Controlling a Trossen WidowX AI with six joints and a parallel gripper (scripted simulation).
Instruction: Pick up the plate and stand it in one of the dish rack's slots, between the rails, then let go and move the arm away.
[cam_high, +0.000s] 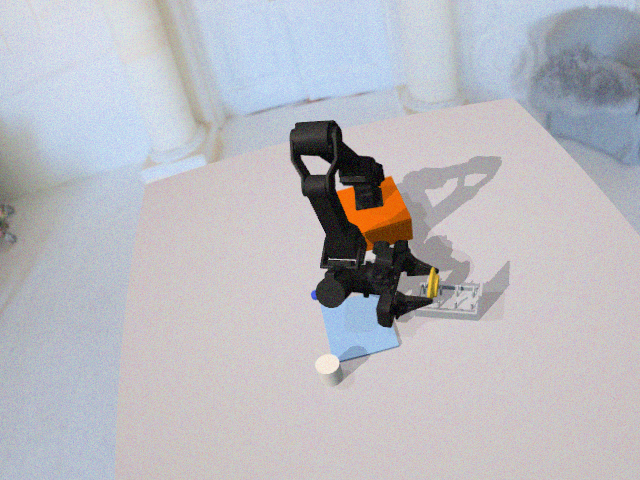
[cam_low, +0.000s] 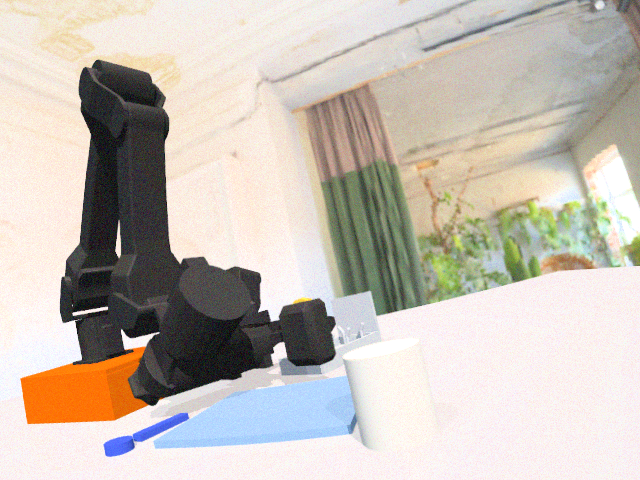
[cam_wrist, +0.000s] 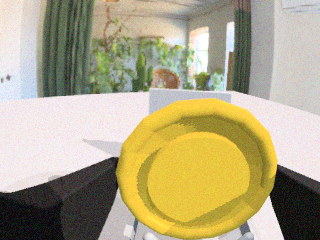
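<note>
Right now my gripper tip is 3 cm to the right of the grey dish rack, 3 cm above it and 1 cm short of it. From my gripper tip the other things lie so: white cylinder cup 21 cm to the right, 15 cm ahead, 3 cm below; blue spoon 23 cm to the right, 6 cm behind, 5 cm below; yellow plate 1 cm to the right.
</note>
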